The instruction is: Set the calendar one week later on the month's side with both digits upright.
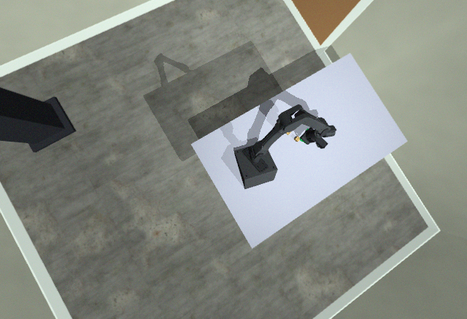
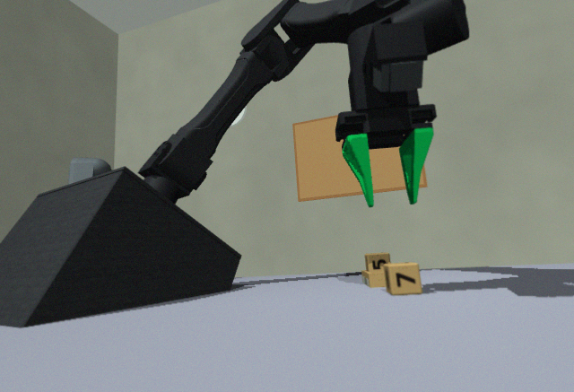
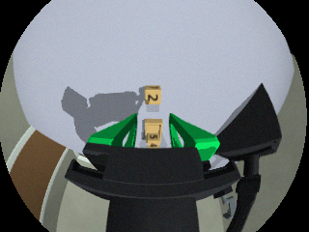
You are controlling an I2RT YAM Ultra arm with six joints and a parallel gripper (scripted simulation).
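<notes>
The wooden cube is 8 cm below my hand. The rest, counted from my hand: wooden tray: 3 cm behind, 10 cm to the left, 9 cm below.
</notes>
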